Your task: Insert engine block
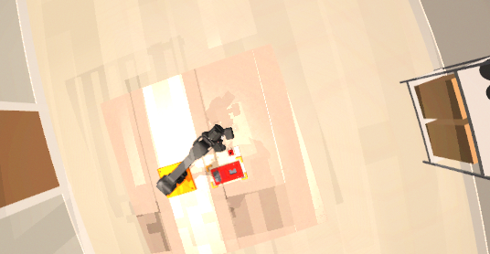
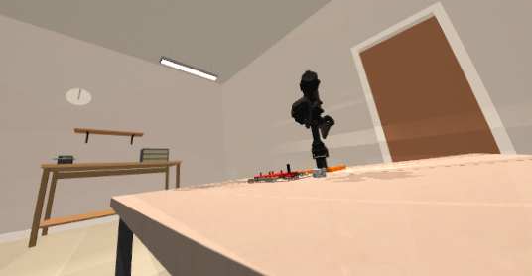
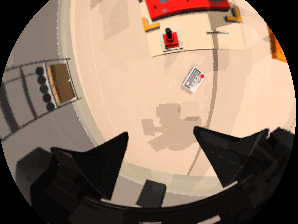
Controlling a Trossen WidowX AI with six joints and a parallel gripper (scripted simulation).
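Right now my gripper tip is 7 cm past the grey engine block, 4 cm to the left of it and 14 cm above it.
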